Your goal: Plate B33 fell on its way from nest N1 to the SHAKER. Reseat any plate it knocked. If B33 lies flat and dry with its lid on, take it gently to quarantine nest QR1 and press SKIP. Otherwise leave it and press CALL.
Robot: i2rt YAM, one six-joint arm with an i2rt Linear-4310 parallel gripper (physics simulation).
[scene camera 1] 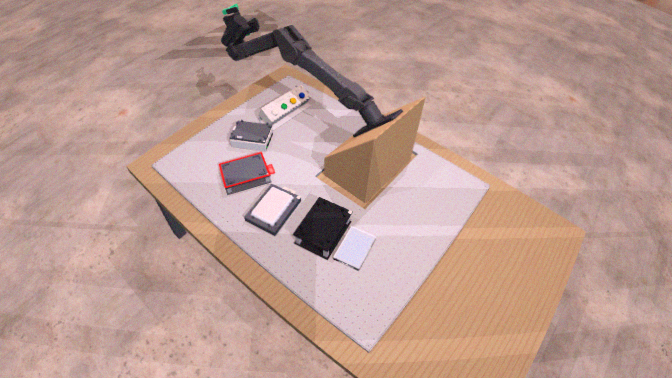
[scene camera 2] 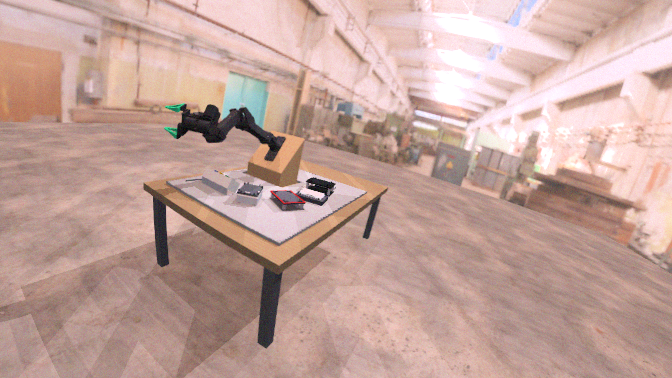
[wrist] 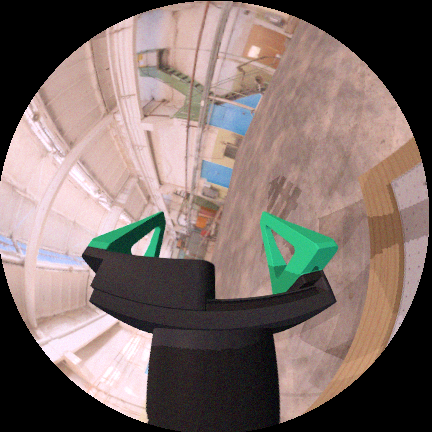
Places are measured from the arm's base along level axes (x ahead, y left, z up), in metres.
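Pixels of known places: gripper, between the fingertips: [scene camera 1: 240, 13] [scene camera 2: 164, 117] [wrist: 212, 216]; arm's base, origin of its link: [scene camera 1: 377, 124] [scene camera 2: 275, 148].
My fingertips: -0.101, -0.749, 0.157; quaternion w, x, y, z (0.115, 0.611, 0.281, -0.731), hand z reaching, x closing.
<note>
For each thing: its middle in the pictures, then the offset to it from my fingertips, as dx, dy, dz. "spot": a spot on its surface instead. Level surfaces: height alone.
- pale flat plate, middle of its body: [scene camera 1: 355, 247] +0.440, +0.903, -0.337
- black nest, middle of its body: [scene camera 1: 323, 226] [scene camera 2: 320, 185] +0.451, +0.787, -0.316
- white plate, middle of its body: [scene camera 1: 272, 205] [scene camera 2: 312, 193] +0.485, +0.604, -0.319
- dark nest, a spot on its surface: [scene camera 1: 260, 224] spot: +0.561, +0.620, -0.326
- red-rimmed unit, middle of its body: [scene camera 1: 244, 172] [scene camera 2: 287, 199] +0.434, +0.421, -0.327
- grey-topped white unit, a spot on its surface: [scene camera 1: 251, 132] [scene camera 2: 252, 189] spot: +0.290, +0.319, -0.295
- button box, middle of its body: [scene camera 1: 285, 105] [scene camera 2: 220, 180] +0.078, +0.302, -0.308
- perforated grey mat, height of its surface: dz -0.349
- wooden table, height of its surface: dz -0.362
My gripper [scene camera 1: 231, 10] [scene camera 2: 168, 119] [wrist: 212, 216] is open and empty, high beyond the table's far left edge. A pale flat plate [scene camera 1: 355, 247] lies on the mat beside a black nest [scene camera 1: 322, 225] [scene camera 2: 320, 185]. Another white plate [scene camera 1: 273, 206] [scene camera 2: 313, 194] sits on a dark nest [scene camera 1: 260, 224]. A red-rimmed unit [scene camera 1: 245, 171] [scene camera 2: 287, 197] and a grey-topped white unit [scene camera 1: 251, 132] [scene camera 2: 250, 190] stand farther left. The button box [scene camera 1: 285, 106] [scene camera 2: 218, 181] has white, green, yellow and blue buttons. Labels, lids and any wetness are too small to tell.
The arm stands on a wooden wedge block [scene camera 1: 350, 162] [scene camera 2: 272, 172] at the table's rear. A perforated grey mat [scene camera 1: 400, 280] [scene camera 2: 270, 227] covers much of the wooden table [scene camera 1: 515, 260] [scene camera 2: 215, 227] [wrist: 380, 230]. The table edge and part of the mat show at the wrist view's right.
</note>
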